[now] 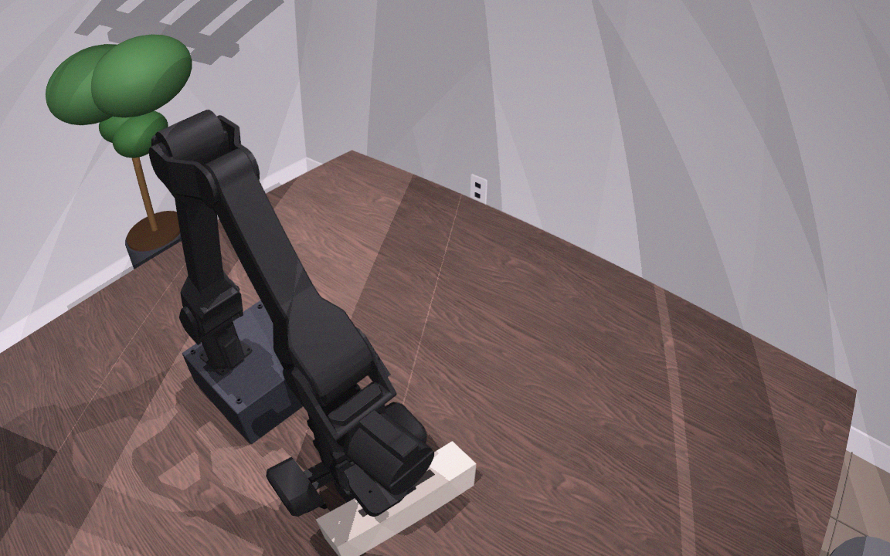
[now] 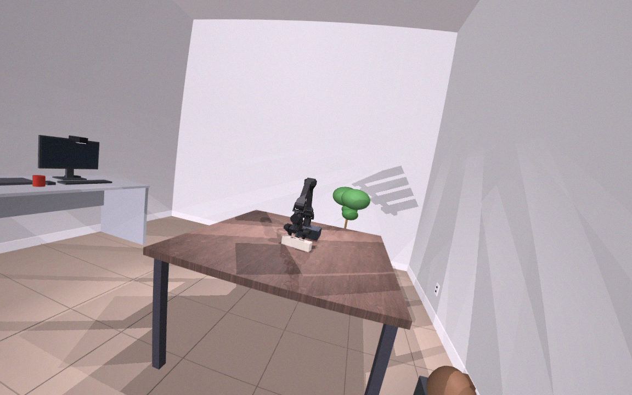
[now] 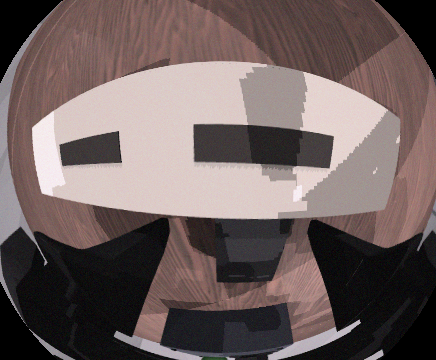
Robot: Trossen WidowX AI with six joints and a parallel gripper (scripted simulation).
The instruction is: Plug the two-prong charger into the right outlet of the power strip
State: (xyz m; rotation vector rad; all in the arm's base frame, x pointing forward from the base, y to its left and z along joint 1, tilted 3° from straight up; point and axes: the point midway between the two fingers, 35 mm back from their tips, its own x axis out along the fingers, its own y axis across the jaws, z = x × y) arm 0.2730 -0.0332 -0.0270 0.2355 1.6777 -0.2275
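Now: gripper tip 2 cm short of the two-prong charger, 1 cm to the left of it and 1 cm below it.
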